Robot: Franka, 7 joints.
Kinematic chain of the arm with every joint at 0, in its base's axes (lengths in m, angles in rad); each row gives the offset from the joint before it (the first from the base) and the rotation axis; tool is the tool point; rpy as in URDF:
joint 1: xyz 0 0 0.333 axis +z
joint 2: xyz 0 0 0 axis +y
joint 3: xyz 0 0 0.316 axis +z
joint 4: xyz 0.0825 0 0 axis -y
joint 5: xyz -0.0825 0 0.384 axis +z
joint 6: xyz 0 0 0 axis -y
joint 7: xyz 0.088 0 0 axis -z
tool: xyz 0 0 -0.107 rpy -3.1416 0 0
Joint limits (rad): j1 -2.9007..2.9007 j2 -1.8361..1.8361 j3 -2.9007..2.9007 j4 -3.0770..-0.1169 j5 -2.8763..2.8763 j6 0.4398..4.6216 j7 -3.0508..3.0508
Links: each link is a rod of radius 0.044 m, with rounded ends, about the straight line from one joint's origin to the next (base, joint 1, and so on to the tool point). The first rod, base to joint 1, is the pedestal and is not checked.
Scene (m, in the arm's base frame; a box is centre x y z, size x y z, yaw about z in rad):
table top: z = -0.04
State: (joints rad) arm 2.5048 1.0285 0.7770 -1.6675 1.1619 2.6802 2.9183
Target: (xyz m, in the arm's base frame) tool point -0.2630 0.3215 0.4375
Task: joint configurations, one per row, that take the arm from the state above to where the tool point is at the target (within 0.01 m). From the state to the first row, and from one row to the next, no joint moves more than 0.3 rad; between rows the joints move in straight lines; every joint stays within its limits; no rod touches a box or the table.
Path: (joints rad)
1: 2.4319 0.7530 0.6912 -1.8511 1.2239 2.7957 2.9183
2: 2.3591 0.4775 0.6055 -2.0346 1.2859 2.9113 2.9183
3: 2.2862 0.2019 0.5197 -2.2182 1.3478 3.0268 2.9183
4: 2.2134 -0.0736 0.4340 -2.4018 1.4098 3.1423 2.9183
5: 2.1405 -0.3491 0.3482 -2.5854 1.4718 3.2578 2.9183

